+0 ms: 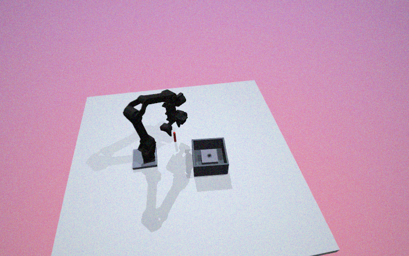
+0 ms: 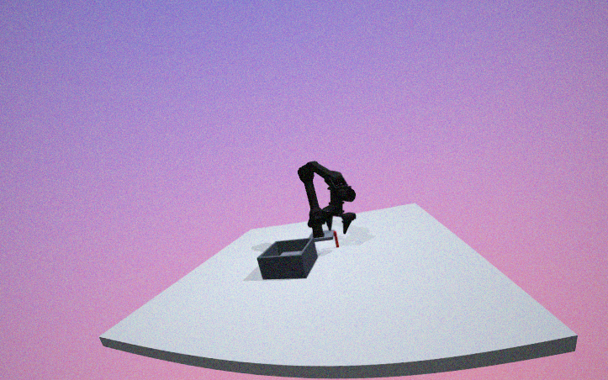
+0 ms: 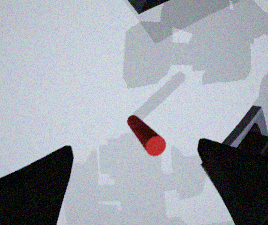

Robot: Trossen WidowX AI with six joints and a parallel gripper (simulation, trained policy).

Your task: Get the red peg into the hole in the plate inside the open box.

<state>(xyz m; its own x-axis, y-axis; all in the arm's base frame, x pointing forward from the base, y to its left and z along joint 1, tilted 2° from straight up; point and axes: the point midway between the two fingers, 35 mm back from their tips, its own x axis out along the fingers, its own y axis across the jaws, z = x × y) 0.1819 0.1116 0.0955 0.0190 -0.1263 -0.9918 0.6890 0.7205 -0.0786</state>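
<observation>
The red peg lies 1 cm behind my gripper tip, 1 cm to the right of it and 4 cm below it. The rest, counted from my gripper tip: dark grey box (15 cm ahead, 22 cm to the right, 5 cm below); then grey plate (15 cm ahead, 22 cm to the right, 3 cm below).
</observation>
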